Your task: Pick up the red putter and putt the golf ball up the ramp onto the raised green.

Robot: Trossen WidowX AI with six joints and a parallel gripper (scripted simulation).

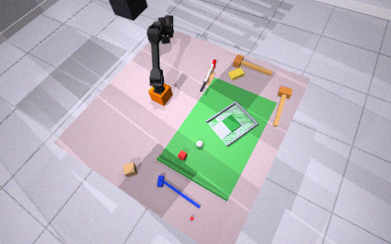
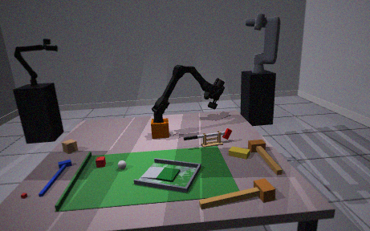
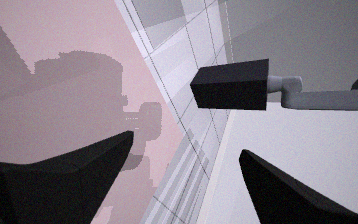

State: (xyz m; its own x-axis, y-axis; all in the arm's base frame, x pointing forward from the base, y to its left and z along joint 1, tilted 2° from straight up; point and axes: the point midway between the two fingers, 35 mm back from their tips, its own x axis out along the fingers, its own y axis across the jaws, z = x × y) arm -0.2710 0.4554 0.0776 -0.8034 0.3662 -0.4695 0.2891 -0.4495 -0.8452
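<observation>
Now: the wooden stand 520 mm ahead of my gripper tip, 160 mm to the right of it and 100 mm below it. Round my gripper tip: white golf ball (710 mm ahead, 660 mm to the right, 110 mm below); then yellow block (680 mm ahead, 50 mm to the right, 120 mm below); then green mat (780 mm ahead, 510 mm to the right, 140 mm below).
</observation>
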